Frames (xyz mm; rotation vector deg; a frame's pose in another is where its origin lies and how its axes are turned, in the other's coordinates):
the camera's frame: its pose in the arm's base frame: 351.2 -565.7 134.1 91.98 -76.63 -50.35
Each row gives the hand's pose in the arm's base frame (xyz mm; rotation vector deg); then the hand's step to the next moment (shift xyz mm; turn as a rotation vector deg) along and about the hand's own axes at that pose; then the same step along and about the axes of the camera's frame.
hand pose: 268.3 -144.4 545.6 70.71 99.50 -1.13
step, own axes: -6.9 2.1 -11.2 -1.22 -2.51 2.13
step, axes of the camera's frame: -2.7 13.0 0.5 3.04 -1.00 1.44
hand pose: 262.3 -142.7 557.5 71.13 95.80 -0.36
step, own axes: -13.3 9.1 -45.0 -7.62 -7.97 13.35
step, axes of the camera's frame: -22.6 41.7 5.6 16.47 -5.02 1.82
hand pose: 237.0 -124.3 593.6 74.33 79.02 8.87
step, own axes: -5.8 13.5 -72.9 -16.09 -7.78 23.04
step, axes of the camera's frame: -50.4 49.5 23.2 28.83 -4.04 -1.63
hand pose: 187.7 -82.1 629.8 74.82 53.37 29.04
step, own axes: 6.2 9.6 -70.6 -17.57 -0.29 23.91
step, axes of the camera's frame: -57.0 24.3 35.7 29.01 2.45 -5.73
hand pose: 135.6 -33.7 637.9 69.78 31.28 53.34
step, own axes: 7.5 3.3 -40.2 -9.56 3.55 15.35
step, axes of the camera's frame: -33.1 2.1 24.1 16.95 4.99 -5.24
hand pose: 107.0 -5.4 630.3 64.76 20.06 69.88
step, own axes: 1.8 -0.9 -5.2 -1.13 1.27 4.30
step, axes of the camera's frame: -4.6 -1.5 2.7 3.53 1.83 -2.36
